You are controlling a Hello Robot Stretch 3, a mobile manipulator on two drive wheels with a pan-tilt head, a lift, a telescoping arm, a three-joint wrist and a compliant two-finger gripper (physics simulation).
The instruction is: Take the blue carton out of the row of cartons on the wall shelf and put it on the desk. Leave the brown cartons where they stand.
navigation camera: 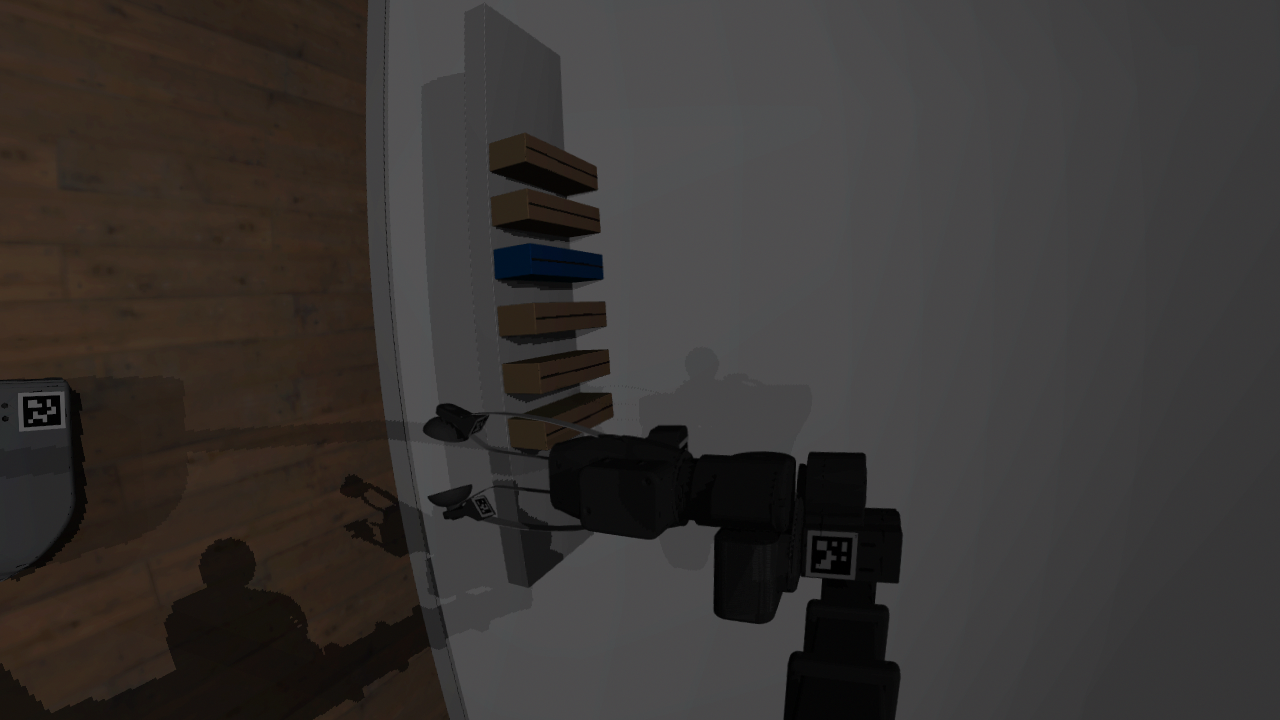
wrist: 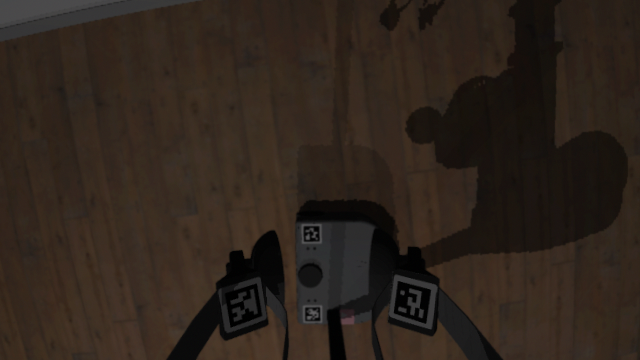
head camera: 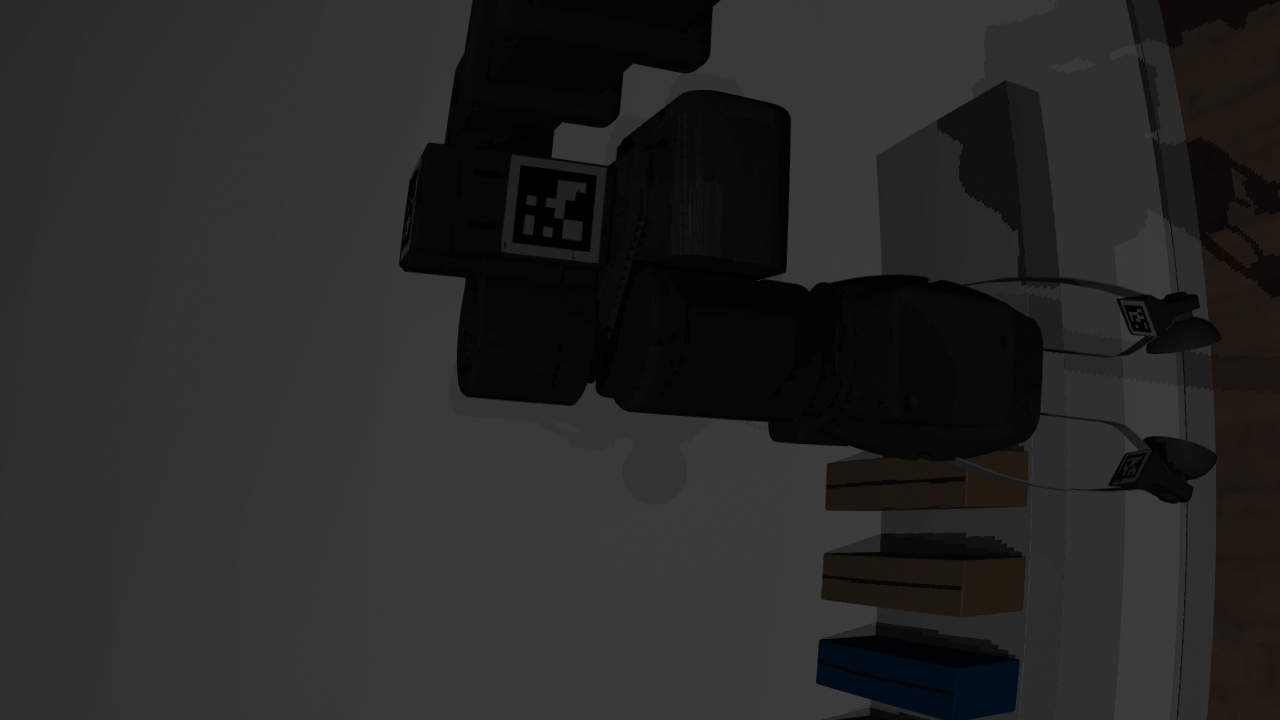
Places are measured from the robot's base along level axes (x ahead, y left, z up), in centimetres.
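Pixels of known places: gripper, fingertip midpoint: [navigation camera: 432,459] [wrist: 324,255] [head camera: 1203,399]; robot's base, link origin: [wrist: 312,257].
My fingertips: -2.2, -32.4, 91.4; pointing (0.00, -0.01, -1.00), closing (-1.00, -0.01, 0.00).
Ahead of a thing's pixels: the offset from my fingertips to its middle, as dx, dy, dz. Level surfaces: height alone.
The blue carton @(+26.9, -47.2, -18.8) [head camera: 984,689] [navigation camera: 537,262] stands on the wall shelf @(dz -22.8) [head camera: 913,205] [navigation camera: 523,71], between brown cartons. It does not show in the wrist view. Brown cartons show on both sides of it in the navigation view, among them one @(+36.3, -46.1, -18.8) [navigation camera: 554,214] and one @(+17.1, -48.4, -18.8) [head camera: 993,586] [navigation camera: 568,317] directly beside it. My gripper [head camera: 1186,394] [navigation camera: 449,462] [wrist: 324,255] is open, its fingers apart with nothing between them. It points downward near the end brown carton [head camera: 993,479] [navigation camera: 537,432], well along the row from the blue carton. The desk does not show in these views.
The robot's base [navigation camera: 35,483] [wrist: 350,270] stands on the wooden floor @(dz -91.4) [navigation camera: 179,223] [wrist: 150,150] below the gripper. The pale wall [head camera: 268,358] [navigation camera: 984,223] rises behind the shelf. The arm [head camera: 554,62] [navigation camera: 841,680] reaches across in front of the wall. The pictures are dark, with robot shadows.
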